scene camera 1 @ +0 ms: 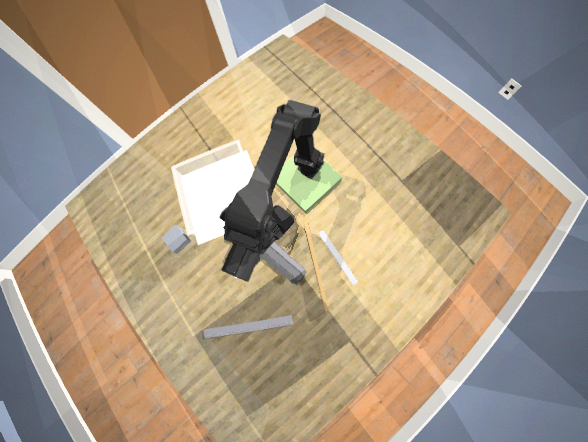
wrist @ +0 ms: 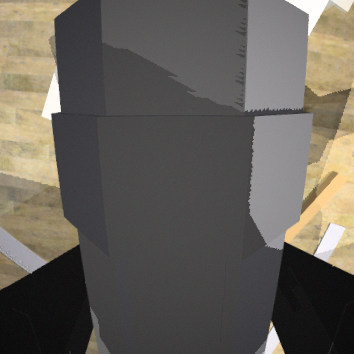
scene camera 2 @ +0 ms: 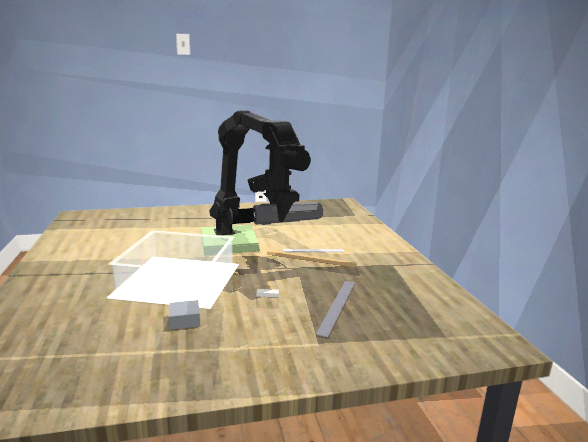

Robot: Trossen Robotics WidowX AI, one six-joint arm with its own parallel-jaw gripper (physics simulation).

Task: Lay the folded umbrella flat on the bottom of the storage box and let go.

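Pixels of known places: gripper, fingertip midpoint: (wrist: 179, 243) (scene camera 2: 278, 220); arm's base at its link origin: (scene camera 1: 309, 168) (scene camera 2: 224, 231).
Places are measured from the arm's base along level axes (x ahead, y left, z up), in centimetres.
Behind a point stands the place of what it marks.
The folded umbrella (scene camera 1: 283, 263) @(x 31.8, y 17.3, z 18.4 cm) (scene camera 2: 306, 212) @(x 34.2, y 17.7, z 16.4 cm) (wrist: 175, 165) @(x 31.7, y 5.6, z 19.1 cm) is a thick grey faceted rod with a black handle at one end, seen in scene camera 2. My gripper (scene camera 2: 286, 216) @(x 31.9, y 9.7, z 14.1 cm) (wrist: 179, 243) @(x 31.9, y 9.7, z 14.1 cm) is shut on its grey body and holds it roughly level, above the table. In the wrist view the black fingers press on both sides of it. In scene camera 1 the arm hides the fingers. The storage box (scene camera 1: 206, 156) @(x 21.1, y -30.3, z 5.3 cm) (scene camera 2: 192, 235) @(x 16.6, y -13.3, z 6.1 cm) has pale see-through walls and a bright white bottom. The umbrella is outside the box, to its right in scene camera 2.
A grey block (scene camera 1: 175, 239) @(x 50.2, y -19.6, z 0.3 cm) (scene camera 2: 184, 316) @(x 53.7, y -20.7, z -0.1 cm) lies near the box. A small white bar (scene camera 2: 267, 293) @(x 44.7, y 2.7, z -2.3 cm), a grey strip (scene camera 1: 247, 327) @(x 55.2, y 19.0, z -3.1 cm) (scene camera 2: 336, 310) @(x 57.6, y 17.6, z -3.1 cm), an orange stick (scene camera 1: 316, 265) @(x 25.2, y 23.3, z -2.1 cm) (scene camera 2: 315, 259) @(x 26.8, y 24.3, z -2.6 cm) and a white strip (scene camera 1: 338, 257) @(x 18.3, y 27.3, z -3.1 cm) (scene camera 2: 313, 250) @(x 18.5, y 27.0, z -3.1 cm) lie about. A green slab (scene camera 1: 306, 197) @(x 9.5, y 6.2, z 0.0 cm) is by the arm's base.
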